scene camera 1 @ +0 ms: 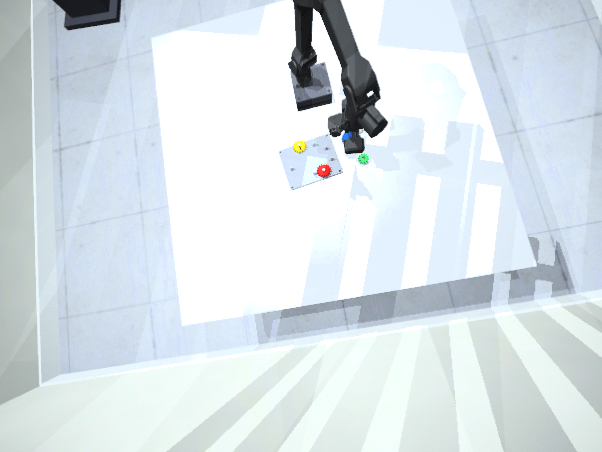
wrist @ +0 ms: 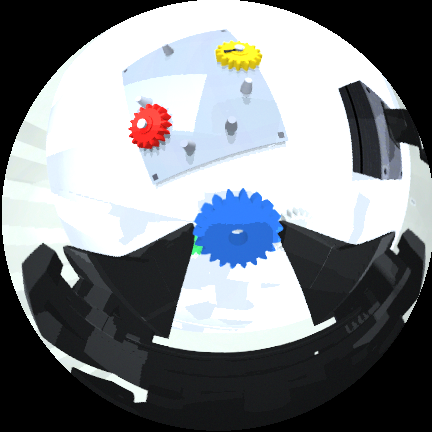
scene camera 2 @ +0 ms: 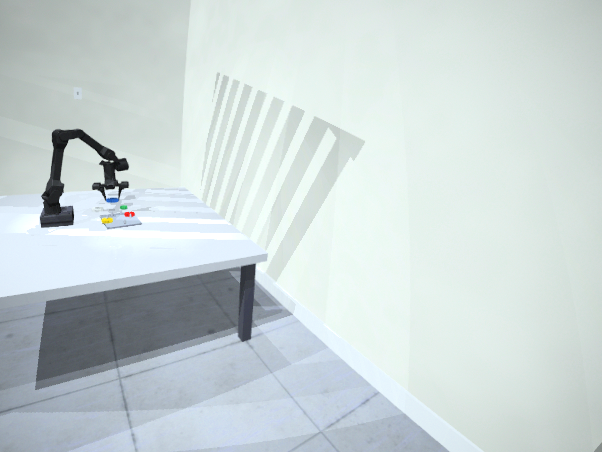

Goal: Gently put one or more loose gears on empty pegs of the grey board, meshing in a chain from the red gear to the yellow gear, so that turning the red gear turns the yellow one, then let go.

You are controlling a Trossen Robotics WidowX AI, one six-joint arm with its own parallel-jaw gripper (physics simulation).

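Frame: origin at the arm's base, x ahead, y left, z up, level; centimetres.
Where they show: gripper, between the fingertips: (scene camera 1: 350, 139) (wrist: 236, 227) (scene camera 2: 112, 200); arm's base, origin of its link: (scene camera 1: 304, 79) (scene camera 2: 52, 212).
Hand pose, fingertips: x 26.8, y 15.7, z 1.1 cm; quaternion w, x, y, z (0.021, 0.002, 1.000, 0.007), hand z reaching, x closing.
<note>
Things, the pixels of their top centre, and the offset from my fingertips. Level surfaces: height alone.
- blue gear, centre of its top: (wrist: 238, 237) (scene camera 1: 351, 137) (scene camera 2: 112, 198) dy +0.3, dx +0.0, dz +0.9 cm
- grey board, centre of its top: (wrist: 185, 69) (scene camera 1: 308, 157) (scene camera 2: 118, 215) dy -15.4, dx +4.1, dz -3.6 cm
- red gear, centre of its top: (wrist: 143, 123) (scene camera 1: 323, 169) (scene camera 2: 129, 212) dy -10.0, dx +9.2, dz -4.2 cm
- yellow gear, centre of its top: (wrist: 238, 48) (scene camera 1: 299, 145) (scene camera 2: 106, 218) dy -18.9, dx -1.5, dz -4.1 cm
- small green gear, centre of its top: (wrist: 192, 243) (scene camera 1: 363, 158) (scene camera 2: 123, 206) dy +5.4, dx +5.4, dz -5.0 cm
- pale gear, centre of its top: (wrist: 296, 233) (scene camera 2: 97, 207) dy +4.1, dx -8.7, dz -5.0 cm
- table, height of its surface: dz -6.6 cm
My gripper (scene camera 1: 347, 136) (scene camera 2: 112, 199) (wrist: 236, 227) is shut on the blue gear (scene camera 1: 346, 136) (scene camera 2: 112, 200) (wrist: 235, 215), held roughly flat above the table beside the board. The grey board (scene camera 1: 301, 176) (scene camera 2: 118, 225) (wrist: 210, 100) bears the red gear (scene camera 1: 324, 171) (scene camera 2: 129, 214) (wrist: 151, 125) and the yellow gear (scene camera 1: 299, 147) (scene camera 2: 107, 220) (wrist: 239, 56), each on a peg. Bare pegs (wrist: 231, 126) (wrist: 246, 86) (wrist: 189, 148) stand between them. The small green gear (scene camera 1: 363, 159) (scene camera 2: 123, 207) (wrist: 197, 247) lies loose on the table, partly hidden in the wrist view.
A pale gear (scene camera 2: 98, 209) (wrist: 296, 213) lies on the table, partly behind a finger in the wrist view. The arm's base (scene camera 1: 312, 92) (scene camera 2: 57, 217) (wrist: 375, 135) stands near the board. More bare pegs (wrist: 168, 50) (wrist: 143, 101) stand on the board's far side. Bright light stripes cross the table (scene camera 1: 225, 225).
</note>
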